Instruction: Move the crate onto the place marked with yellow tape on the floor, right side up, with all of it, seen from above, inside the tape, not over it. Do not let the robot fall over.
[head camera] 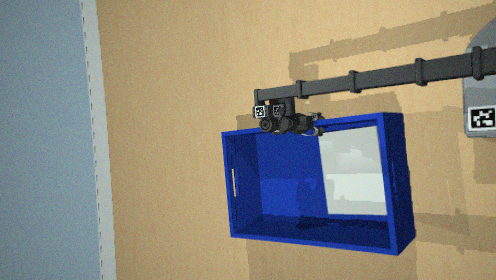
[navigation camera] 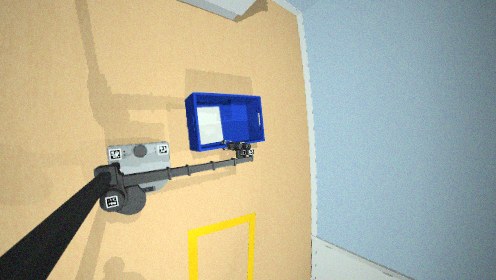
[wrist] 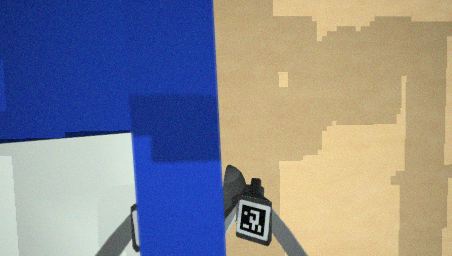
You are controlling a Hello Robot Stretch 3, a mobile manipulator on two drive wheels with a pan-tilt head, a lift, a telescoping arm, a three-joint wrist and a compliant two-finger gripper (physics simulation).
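Places are measured from the robot's base along level axes (x ahead, y left, z up), in metres.
Pixels of known places: robot's base, origin of the base link: [navigation camera: 140, 150].
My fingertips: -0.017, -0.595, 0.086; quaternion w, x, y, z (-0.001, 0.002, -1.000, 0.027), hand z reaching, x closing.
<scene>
Ahead of a thing's pixels: the offset from my fingertips to its top centre, as dx, dy, dz. "*": to the spot under its first point.
The blue crate @(+0.192, -0.045, +0.134) [head camera: 398, 185] [navigation camera: 192, 122] [wrist: 175, 65] stands on the floor, open side up, with a flat white thing @(+0.173, +0.075, -0.051) [head camera: 355, 195] [navigation camera: 210, 125] [wrist: 60, 200] inside at its robot-side end. My gripper [head camera: 317, 124] [navigation camera: 224, 145] [wrist: 204, 184] is shut on the crate's long side wall, one finger inside and one outside. In the wrist view the wall hides most of the inner finger. The yellow tape outline @(* -0.905, +0.324, -0.085) [navigation camera: 193, 255] lies on the floor below the crate in the navigation view, apart from it; its lower part is cut off.
My base [navigation camera: 152, 165] [head camera: 475, 95] stands beside the crate's near end. The extended arm [navigation camera: 200, 168] [head camera: 385, 76] runs along the crate's long side, between crate and tape. A blue wall [navigation camera: 400, 125] [head camera: 45, 140] rises beyond the crate's far end. A pale object [navigation camera: 220, 6] shows at the navigation view's top edge.
</scene>
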